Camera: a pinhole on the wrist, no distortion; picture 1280 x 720 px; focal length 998.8 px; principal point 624.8 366.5 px. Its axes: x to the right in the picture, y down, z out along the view. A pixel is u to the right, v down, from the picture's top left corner.
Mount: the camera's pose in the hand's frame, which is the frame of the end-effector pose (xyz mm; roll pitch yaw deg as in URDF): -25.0 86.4 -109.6 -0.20 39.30 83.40
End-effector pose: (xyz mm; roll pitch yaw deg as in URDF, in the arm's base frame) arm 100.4 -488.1 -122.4 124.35 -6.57 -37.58
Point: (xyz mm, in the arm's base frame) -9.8 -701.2 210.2
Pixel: 1210 135
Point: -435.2 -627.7 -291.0
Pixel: outside the picture
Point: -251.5 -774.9 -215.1
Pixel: 51 580
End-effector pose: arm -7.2 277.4 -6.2 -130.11 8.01 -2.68
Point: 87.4 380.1 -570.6
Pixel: 416 95
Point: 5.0 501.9 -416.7
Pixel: 47 207
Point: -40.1 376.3 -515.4
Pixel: 382 307
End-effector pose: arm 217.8 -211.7 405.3 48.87 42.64 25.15
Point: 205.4 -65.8 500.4
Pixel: 769 468
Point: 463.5 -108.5 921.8
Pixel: 508 652
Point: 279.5 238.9 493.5
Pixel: outside the picture
